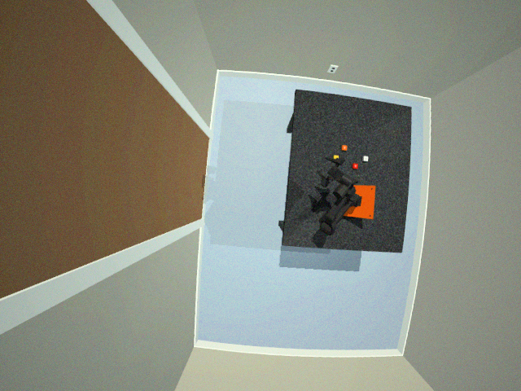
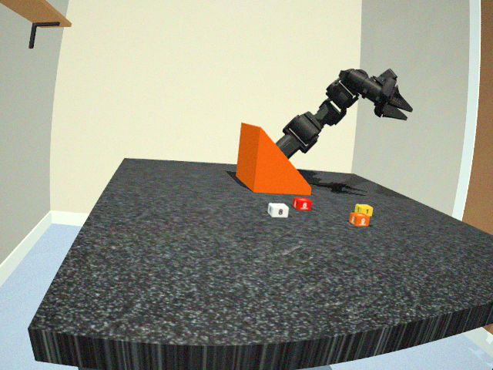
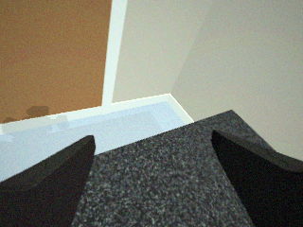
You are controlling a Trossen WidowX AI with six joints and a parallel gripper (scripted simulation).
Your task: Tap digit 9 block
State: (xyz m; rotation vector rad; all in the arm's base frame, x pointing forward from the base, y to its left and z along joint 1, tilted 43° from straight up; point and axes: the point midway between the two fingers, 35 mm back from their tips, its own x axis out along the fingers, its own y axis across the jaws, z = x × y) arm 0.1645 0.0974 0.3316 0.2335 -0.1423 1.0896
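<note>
The orange block is 180 mm ahead of my gripper tip, 230 mm to the right of it and 250 mm below it. From my gripper tip the other things lie so: white block: 130 mm ahead, 390 mm to the right, 250 mm below; yellow block: 100 mm ahead, 180 mm to the right, 250 mm below; red block: 70 mm ahead, 320 mm to the right, 250 mm below.
</note>
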